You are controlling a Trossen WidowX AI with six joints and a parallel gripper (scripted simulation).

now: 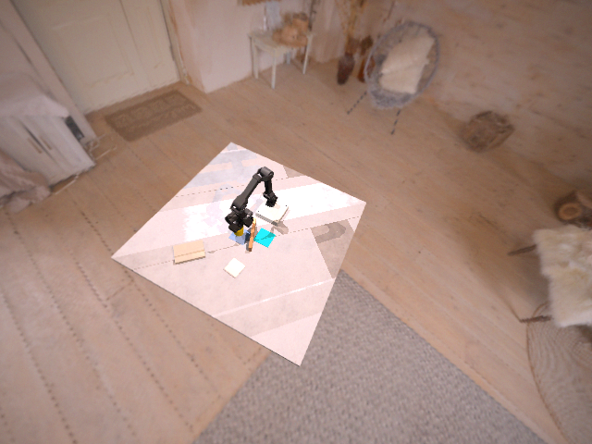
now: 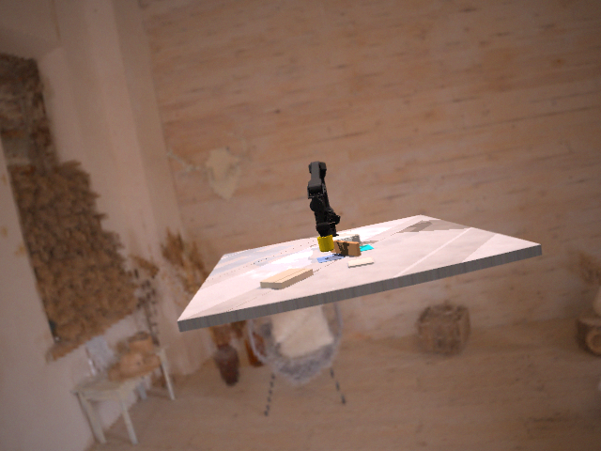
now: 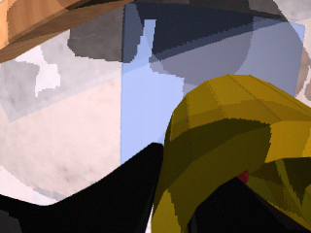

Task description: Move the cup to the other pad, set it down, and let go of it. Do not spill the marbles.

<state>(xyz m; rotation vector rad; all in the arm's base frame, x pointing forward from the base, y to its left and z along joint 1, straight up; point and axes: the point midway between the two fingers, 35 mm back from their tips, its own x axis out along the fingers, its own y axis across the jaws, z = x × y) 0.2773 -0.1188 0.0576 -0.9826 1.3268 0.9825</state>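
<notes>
Now: gripper tip 30 mm short of the purple marble, 20 mm above it and 10 mm to the left of it. From my gripper tip the other things lie so: yellow cup: 20 mm ahead, 10 mm to the right; then blue pad: 80 mm below, 30 mm ahead; then red marble: 30 mm to the right, 30 mm ahead, 20 mm below.
</notes>
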